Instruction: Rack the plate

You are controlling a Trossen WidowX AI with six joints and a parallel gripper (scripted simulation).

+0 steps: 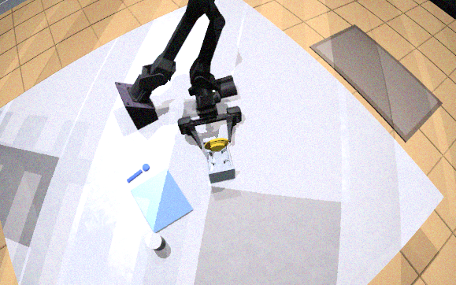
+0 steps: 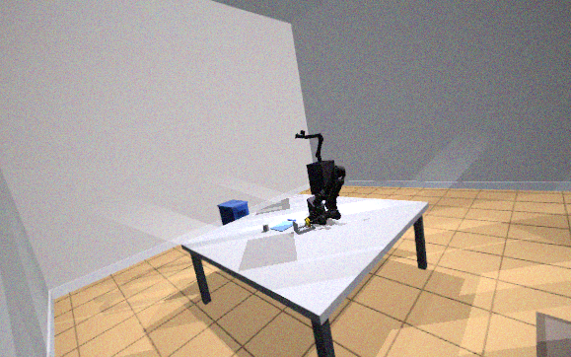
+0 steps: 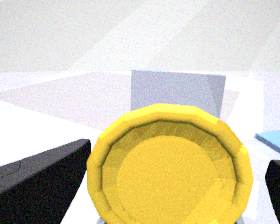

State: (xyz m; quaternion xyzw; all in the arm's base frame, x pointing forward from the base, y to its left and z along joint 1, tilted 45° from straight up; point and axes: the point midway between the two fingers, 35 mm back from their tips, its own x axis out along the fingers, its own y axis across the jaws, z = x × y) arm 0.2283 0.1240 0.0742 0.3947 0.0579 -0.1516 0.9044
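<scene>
Now: the yellow plate 10 mm to the left of my gripper tip and 10 mm below it. Also, from my gripper tip: blue spoon 230 mm to the right, 70 mm behind, 50 mm below; then grey dish rack 30 mm below, 20 mm ahead, 10 mm to the right; then light blue mat 210 mm to the right, 50 mm below, 40 mm ahead.
</scene>
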